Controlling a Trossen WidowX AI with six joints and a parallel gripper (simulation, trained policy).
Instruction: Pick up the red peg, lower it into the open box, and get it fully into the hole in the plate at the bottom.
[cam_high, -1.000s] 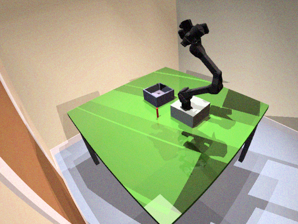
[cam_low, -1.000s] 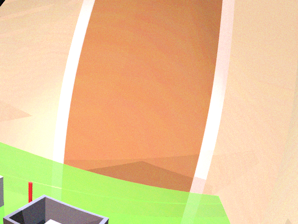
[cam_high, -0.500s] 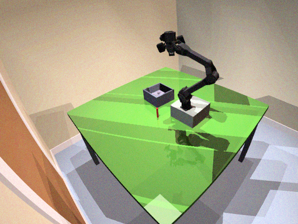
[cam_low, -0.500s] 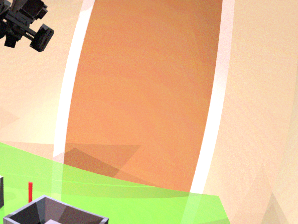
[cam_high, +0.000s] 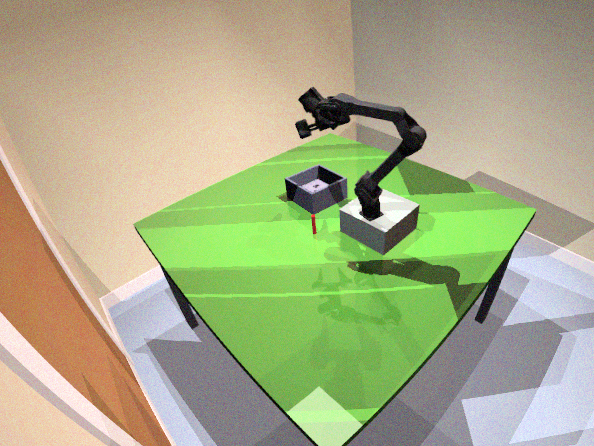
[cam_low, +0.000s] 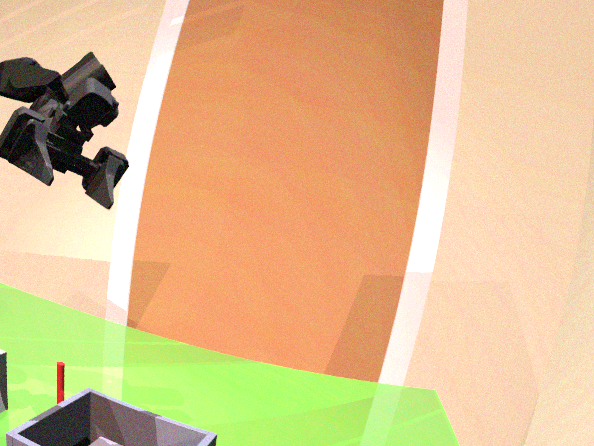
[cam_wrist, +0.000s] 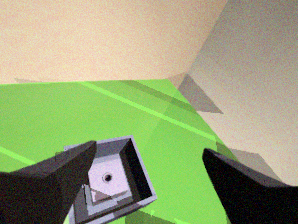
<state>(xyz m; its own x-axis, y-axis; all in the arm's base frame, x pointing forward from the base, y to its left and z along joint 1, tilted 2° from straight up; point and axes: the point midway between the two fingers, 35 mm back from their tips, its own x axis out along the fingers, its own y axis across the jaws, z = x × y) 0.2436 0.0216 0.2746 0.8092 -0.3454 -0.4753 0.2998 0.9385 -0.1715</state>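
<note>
Right now the red peg is 13 cm behind my gripper tip, 14 cm to the left of it and 32 cm below it. From my gripper tip the other things lie so: grey box 8 cm ahead, 1 cm to the right, 33 cm below; pale plate 8 cm ahead, 1 cm to the right, 31 cm below.
</note>
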